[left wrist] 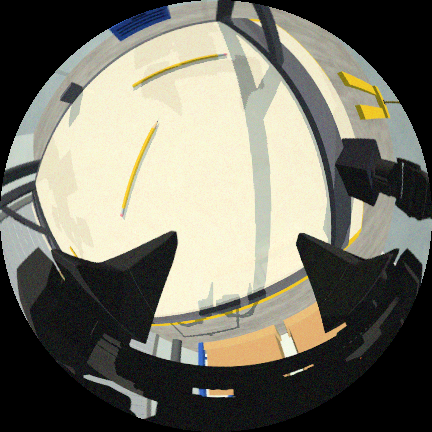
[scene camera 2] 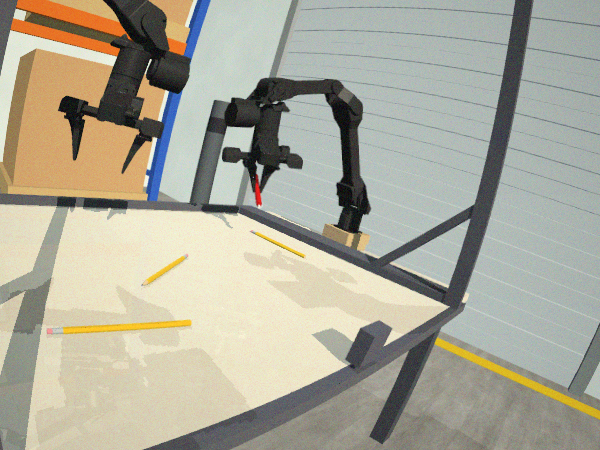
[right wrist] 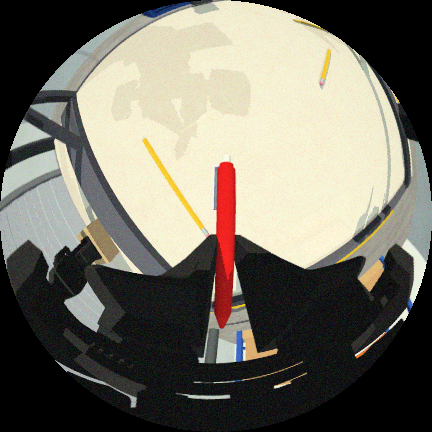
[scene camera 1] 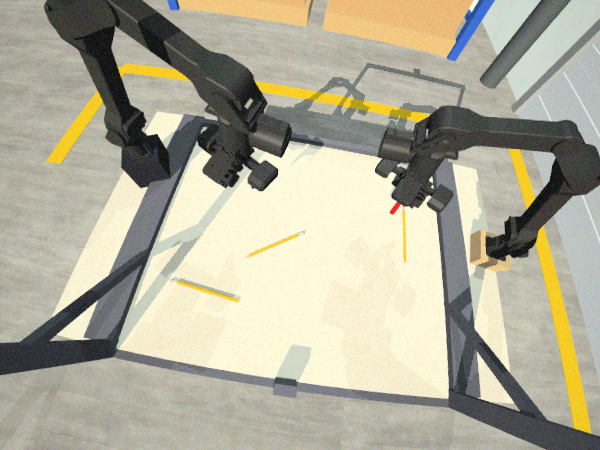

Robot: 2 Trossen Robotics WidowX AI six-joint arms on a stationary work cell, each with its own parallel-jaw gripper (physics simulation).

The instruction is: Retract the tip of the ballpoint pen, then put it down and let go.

Path:
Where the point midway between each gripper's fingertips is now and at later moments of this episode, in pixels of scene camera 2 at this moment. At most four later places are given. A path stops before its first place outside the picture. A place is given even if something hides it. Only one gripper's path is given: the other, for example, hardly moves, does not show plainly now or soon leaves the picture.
My right gripper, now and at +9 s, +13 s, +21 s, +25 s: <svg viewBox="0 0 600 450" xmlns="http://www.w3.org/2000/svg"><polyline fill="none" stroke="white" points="256,192 258,205 256,212 253,226 257,212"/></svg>

